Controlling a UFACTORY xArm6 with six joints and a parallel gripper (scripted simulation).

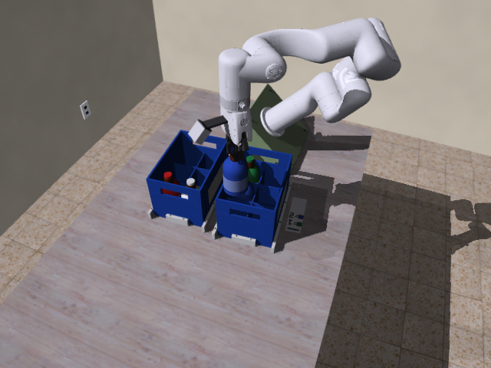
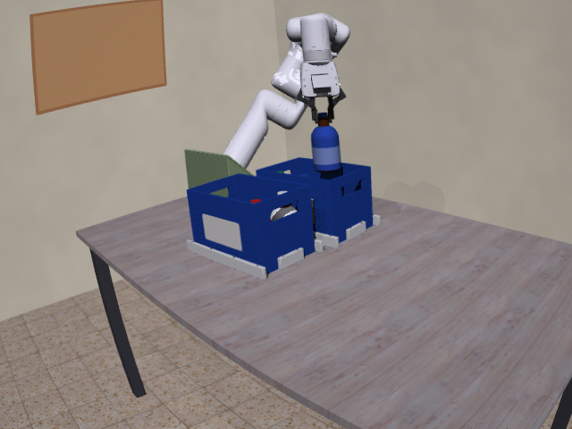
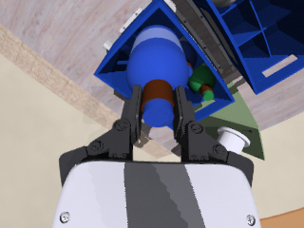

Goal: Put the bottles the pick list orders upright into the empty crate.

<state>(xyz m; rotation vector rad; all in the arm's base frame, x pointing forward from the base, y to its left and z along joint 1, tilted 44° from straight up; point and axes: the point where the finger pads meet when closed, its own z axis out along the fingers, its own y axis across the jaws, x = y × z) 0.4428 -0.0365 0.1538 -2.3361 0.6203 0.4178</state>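
The blue-labelled bottle lies 7 cm below my hand. Also, from my hand: white-labelled bottle: 25 cm below, 15 cm to the right, 2 cm ahead; then green-labelled bottle: 25 cm below, 17 cm behind, 4 cm to the right; then red-label bottle: 25 cm below, 24 cm to the right, 3 cm ahead.
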